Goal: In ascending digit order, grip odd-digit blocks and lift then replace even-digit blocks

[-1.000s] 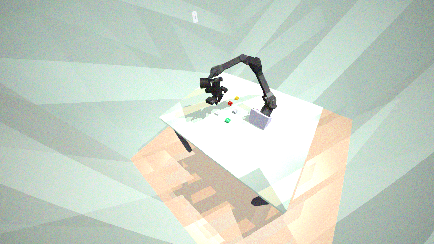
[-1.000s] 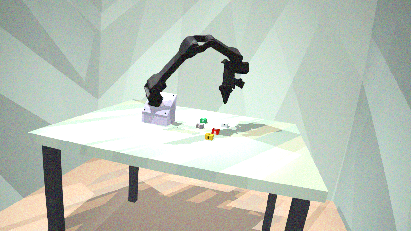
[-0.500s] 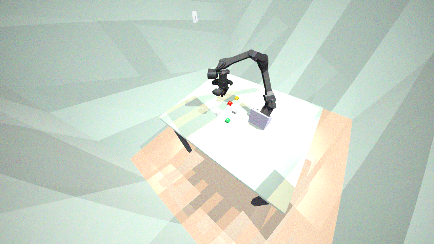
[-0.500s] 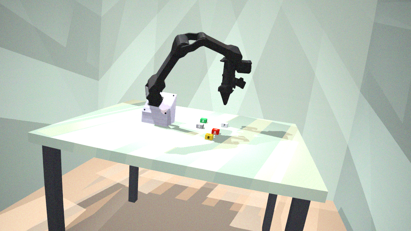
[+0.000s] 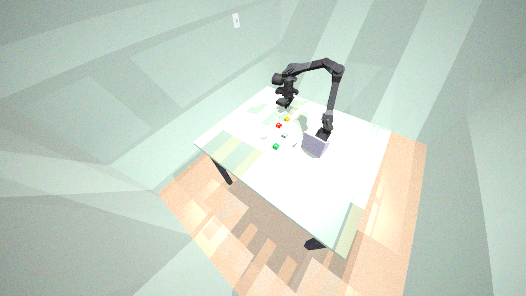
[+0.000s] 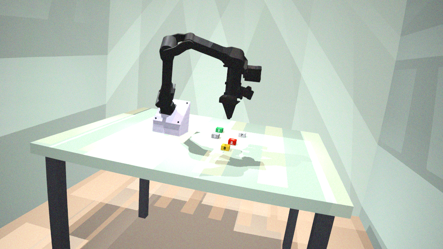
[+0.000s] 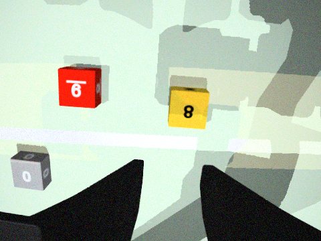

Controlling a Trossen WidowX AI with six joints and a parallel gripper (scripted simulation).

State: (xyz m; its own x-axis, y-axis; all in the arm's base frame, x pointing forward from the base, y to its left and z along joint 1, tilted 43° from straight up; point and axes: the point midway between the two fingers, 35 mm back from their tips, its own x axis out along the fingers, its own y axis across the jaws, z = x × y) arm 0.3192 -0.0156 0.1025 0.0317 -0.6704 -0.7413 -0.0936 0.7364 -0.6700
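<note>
My gripper tip is 12 cm above the yellow block and 2 cm to the left of it. Round my gripper tip: red block: 12 cm below, 8 cm to the left; then white block marked 7: 23 cm to the left, 12 cm below, 1 cm ahead; then grey block marked 0: 13 cm to the left, 12 cm below, 9 cm behind.
</note>
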